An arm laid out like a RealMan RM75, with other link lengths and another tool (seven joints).
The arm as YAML. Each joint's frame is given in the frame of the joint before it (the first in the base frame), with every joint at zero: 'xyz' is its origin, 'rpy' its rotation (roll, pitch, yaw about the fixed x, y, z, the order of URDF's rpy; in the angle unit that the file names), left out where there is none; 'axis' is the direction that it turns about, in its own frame. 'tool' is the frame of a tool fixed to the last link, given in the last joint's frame.
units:
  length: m
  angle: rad
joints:
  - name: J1
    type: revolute
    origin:
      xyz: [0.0, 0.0, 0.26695]
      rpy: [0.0, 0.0, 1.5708]
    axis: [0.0, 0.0, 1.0]
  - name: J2
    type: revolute
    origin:
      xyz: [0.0, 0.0, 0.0]
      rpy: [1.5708, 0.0, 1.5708]
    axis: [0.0, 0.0, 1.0]
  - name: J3
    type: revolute
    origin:
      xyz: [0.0, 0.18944, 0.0]
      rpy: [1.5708, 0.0, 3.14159]
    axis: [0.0, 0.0, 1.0]
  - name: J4
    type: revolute
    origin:
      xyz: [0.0, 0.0, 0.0]
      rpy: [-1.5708, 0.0, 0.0]
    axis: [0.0, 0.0, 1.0]
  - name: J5
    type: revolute
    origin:
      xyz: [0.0, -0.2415, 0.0]
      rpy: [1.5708, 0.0, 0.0]
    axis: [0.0, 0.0, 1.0]
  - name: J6
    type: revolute
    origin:
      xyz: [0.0, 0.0, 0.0]
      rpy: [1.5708, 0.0, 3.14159]
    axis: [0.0, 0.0, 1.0]
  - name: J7
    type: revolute
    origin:
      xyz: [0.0, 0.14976, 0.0]
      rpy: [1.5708, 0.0, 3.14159]
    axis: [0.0, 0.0, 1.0]
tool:
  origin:
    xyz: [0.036, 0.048, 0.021]
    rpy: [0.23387, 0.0, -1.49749]
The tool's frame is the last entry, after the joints.
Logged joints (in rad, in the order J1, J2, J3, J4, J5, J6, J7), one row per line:
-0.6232 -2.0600 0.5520 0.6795 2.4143 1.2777 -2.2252
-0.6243 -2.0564 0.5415 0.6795 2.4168 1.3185 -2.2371
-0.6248 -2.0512 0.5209 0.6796 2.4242 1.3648 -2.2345
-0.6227 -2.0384 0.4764 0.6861 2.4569 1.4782 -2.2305
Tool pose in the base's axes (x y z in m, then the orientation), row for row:
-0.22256 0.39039 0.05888 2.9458 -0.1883 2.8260
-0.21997 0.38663 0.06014 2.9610 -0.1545 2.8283
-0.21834 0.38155 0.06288 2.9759 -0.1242 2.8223
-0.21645 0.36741 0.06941 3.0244 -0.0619 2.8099
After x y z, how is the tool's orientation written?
As angles about the fixed x, y, z axes (roll, pitch, yaw), in radians.
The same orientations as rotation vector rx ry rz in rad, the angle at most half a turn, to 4 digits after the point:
-0.4937 -2.9274 -0.3320
-0.4892 -2.9622 -0.3048
-0.4976 -2.9918 -0.2786
-0.5163 -3.0505 -0.1948

